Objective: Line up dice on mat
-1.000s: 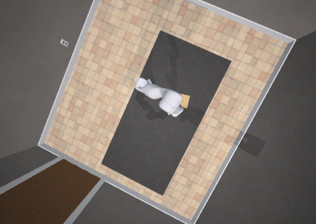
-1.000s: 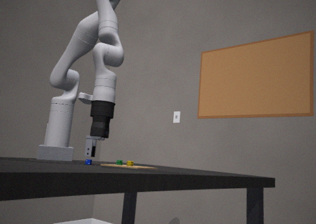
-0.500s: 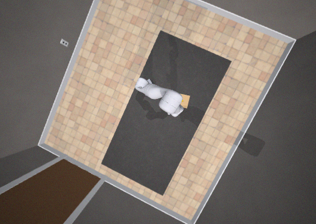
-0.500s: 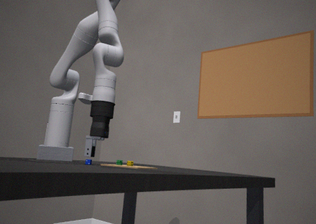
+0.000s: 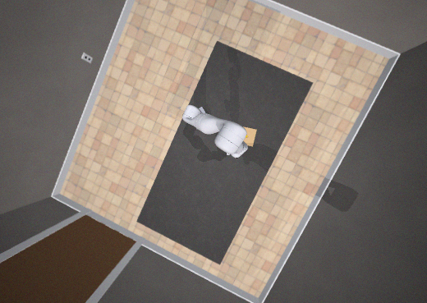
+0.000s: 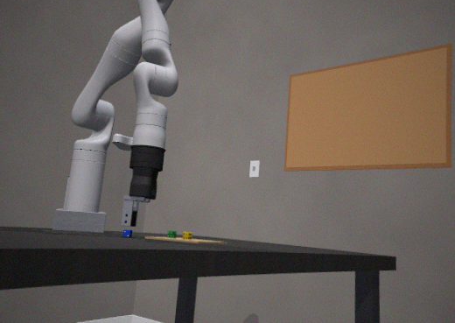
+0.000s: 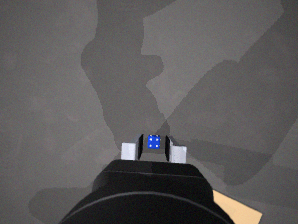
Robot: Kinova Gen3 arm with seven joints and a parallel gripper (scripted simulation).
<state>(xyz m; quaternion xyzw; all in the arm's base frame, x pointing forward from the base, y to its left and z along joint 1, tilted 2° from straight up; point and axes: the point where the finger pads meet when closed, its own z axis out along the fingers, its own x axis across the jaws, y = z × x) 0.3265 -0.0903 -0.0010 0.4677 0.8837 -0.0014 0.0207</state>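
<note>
The blue die is 3 cm below my hand. The rest, counted from my hand: green die 2 cm ahead, 11 cm to the left, 3 cm below; mat 7 cm ahead, 12 cm to the left, 4 cm below; yellow die 7 cm ahead, 12 cm to the left, 3 cm below.
</note>
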